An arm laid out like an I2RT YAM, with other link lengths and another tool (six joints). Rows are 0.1 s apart.
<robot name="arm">
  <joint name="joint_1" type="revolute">
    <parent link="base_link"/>
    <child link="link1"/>
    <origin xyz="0 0 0.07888"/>
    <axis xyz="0 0 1"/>
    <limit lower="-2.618" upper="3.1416"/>
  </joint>
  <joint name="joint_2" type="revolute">
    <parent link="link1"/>
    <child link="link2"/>
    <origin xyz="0.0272 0.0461 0.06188" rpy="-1.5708 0 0"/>
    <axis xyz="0 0 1"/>
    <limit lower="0" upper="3.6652"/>
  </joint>
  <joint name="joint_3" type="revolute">
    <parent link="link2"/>
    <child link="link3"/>
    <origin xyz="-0.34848 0 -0.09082" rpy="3.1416 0 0"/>
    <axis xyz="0 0 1"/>
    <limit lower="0" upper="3.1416"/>
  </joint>
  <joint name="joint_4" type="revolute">
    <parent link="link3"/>
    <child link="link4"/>
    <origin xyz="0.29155 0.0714 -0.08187"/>
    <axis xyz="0 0 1"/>
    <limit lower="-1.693" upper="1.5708"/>
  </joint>
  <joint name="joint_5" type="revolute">
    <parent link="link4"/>
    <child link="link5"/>
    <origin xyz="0.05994 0.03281 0.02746" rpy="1.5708 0 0"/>
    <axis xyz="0 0 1"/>
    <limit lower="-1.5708" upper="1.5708"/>
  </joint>
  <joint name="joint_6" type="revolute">
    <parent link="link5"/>
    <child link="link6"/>
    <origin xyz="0.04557 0 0.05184" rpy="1.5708 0 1.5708"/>
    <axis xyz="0 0 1"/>
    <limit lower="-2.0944" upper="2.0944"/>
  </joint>
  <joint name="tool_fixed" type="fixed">
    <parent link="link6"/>
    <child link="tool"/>
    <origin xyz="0.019 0.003 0.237" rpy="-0.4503 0 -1.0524"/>
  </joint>
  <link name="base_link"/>
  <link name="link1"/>
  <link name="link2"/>
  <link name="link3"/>
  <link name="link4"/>
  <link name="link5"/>
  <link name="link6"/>
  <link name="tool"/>
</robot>
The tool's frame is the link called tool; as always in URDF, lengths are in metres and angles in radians.
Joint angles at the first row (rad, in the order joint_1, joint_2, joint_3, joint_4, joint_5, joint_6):
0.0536, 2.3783, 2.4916, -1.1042, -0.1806, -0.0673
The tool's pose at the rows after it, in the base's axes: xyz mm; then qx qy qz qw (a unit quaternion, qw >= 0):
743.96 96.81 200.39 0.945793 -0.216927 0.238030 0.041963
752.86 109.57 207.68 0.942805 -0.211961 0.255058 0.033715
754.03 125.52 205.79 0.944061 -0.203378 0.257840 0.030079
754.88 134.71 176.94 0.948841 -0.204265 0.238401 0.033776
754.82 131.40 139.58 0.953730 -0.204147 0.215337 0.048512
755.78 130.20 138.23 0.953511 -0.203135 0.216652 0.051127
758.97 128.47 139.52 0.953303 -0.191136 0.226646 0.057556
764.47 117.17 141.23 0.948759 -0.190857 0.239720 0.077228
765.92 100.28 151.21 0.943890 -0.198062 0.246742 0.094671
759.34 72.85 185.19 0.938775 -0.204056 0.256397 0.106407
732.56 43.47 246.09 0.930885 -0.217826 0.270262 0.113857
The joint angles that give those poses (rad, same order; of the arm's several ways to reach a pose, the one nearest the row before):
0.0711, 2.3783, 2.4917, -1.0386, -0.1879, -0.0475
0.0868, 2.3783, 2.4916, -1.0008, -0.1886, -0.0441
0.1078, 2.3840, 2.4915, -0.9889, -0.1879, -0.0418
0.1215, 2.4234, 2.4917, -0.9867, -0.1825, -0.0246
0.1223, 2.4722, 2.4916, -0.9920, -0.1688, -0.0257
0.1223, 2.4744, 2.4916, -0.9897, -0.1642, -0.0300
0.1223, 2.4748, 2.4916, -0.9817, -0.1570, -0.0608
0.1223, 2.4748, 2.4919, -0.9706, -0.1150, -0.0799
0.1135, 2.4748, 2.5236, -0.9970, -0.0792, -0.0883
0.0837, 2.4516, 2.5885, -1.0721, -0.0658, -0.1135
0.0513, 2.3512, 2.5964, -1.1522, -0.0544, -0.1253

